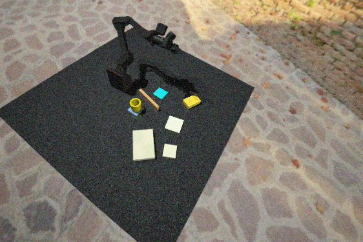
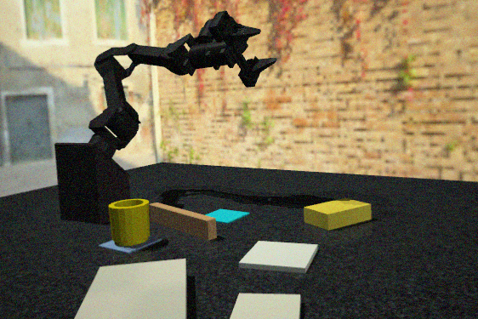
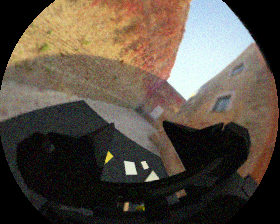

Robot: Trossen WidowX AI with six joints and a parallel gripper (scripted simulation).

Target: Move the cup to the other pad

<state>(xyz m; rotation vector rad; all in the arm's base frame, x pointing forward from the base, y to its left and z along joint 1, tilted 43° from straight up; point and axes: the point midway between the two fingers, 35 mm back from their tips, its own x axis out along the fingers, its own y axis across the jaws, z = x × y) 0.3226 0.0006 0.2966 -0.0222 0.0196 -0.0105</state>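
Right now the yellow cup is 320 mm below my gripper tip, 310 mm to the right of it and 140 mm behind it. From my gripper tip the other things lie so: cyan pad: 370 mm below, 100 mm to the right, 70 mm behind; wooden bar: 350 mm below, 210 mm to the right, 100 mm behind.
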